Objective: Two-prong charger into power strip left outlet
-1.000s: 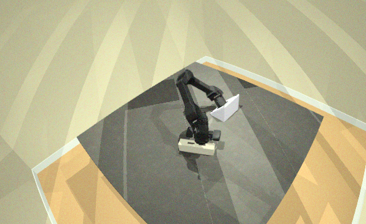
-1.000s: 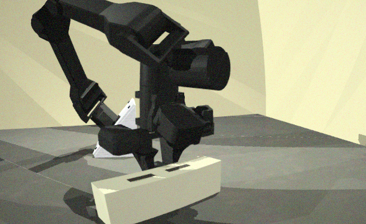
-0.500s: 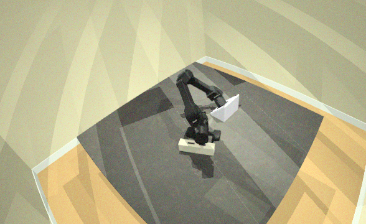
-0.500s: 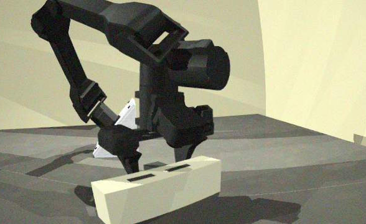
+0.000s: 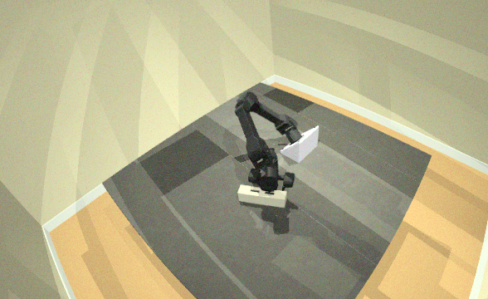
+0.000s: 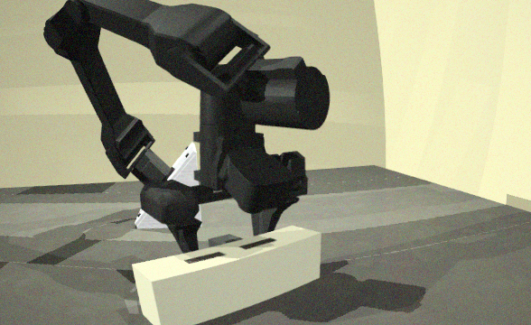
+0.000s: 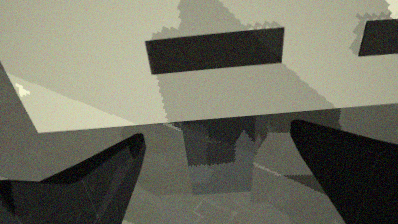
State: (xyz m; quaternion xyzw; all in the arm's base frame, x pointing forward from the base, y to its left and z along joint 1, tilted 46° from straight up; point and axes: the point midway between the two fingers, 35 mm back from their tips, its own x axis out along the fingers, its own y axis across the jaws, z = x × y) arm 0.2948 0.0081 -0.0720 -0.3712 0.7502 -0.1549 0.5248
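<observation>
The two-prong charger is 2 cm ahead of my gripper tip, 1 cm to the left of it and 1 cm above it.
</observation>
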